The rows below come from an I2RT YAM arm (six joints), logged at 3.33 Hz.
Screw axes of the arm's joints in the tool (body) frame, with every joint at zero. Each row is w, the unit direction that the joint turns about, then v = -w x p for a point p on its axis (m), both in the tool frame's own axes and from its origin. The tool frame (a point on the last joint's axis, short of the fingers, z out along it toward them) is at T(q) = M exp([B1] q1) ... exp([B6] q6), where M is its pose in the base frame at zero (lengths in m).
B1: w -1 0 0 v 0 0.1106 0
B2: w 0 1 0 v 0.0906 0 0.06
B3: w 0 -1 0 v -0.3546 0 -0.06
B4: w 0 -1 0 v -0.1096 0 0
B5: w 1 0 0 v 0 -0.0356 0
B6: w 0 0 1 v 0 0 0
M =
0 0 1 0.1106
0 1 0 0
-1 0 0 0.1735
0 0 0 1
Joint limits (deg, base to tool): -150..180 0..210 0..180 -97..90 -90..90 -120..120
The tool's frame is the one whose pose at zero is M.
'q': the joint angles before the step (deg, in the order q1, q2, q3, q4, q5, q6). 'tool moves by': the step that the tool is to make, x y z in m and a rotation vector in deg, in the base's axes. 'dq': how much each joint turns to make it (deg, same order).
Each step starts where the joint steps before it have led.
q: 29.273, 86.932, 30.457, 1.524, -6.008, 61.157
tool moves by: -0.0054, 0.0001, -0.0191, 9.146, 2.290, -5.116
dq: 0.036, 3.340, -4.680, 11.872, -4.178, 9.682
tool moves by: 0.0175, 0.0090, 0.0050, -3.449, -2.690, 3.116
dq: 0.035, 2.844, 4.860, -2.212, 1.440, -5.181
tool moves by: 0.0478, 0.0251, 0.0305, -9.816, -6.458, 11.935
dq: -0.070, 5.106, 15.944, -12.311, 1.868, -16.832
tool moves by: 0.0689, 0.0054, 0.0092, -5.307, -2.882, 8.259
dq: -4.546, 11.253, 17.743, -8.353, -2.721, -14.039
